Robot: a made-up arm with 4 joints.
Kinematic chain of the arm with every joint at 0, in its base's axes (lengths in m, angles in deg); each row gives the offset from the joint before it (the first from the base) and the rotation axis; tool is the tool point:
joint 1: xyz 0 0 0.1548 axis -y
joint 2: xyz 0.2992 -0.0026 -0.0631 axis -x
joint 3: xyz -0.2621 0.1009 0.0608 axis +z
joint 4: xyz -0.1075 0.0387 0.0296 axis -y
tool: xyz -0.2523 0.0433 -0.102
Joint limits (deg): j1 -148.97..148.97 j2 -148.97..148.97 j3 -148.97..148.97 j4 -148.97..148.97
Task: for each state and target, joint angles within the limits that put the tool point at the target. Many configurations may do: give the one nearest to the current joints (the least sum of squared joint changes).
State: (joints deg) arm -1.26 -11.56 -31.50 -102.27
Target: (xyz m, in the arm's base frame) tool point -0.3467 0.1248 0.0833
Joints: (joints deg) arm 52.55 -3.82 6.87 -67.88
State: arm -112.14 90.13 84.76 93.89
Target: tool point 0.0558 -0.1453 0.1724
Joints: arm -102.12 122.97 98.04 67.79
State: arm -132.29 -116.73 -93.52 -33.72
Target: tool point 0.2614 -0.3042 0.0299
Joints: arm -123.55 -132.14 -65.05 -0.09
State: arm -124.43 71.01 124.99 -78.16
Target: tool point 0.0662 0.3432 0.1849
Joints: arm -126.00 84.69 83.90 -97.19
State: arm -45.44 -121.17 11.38 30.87
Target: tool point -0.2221 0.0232 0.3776
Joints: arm -36.49 -105.15 13.84 9.96
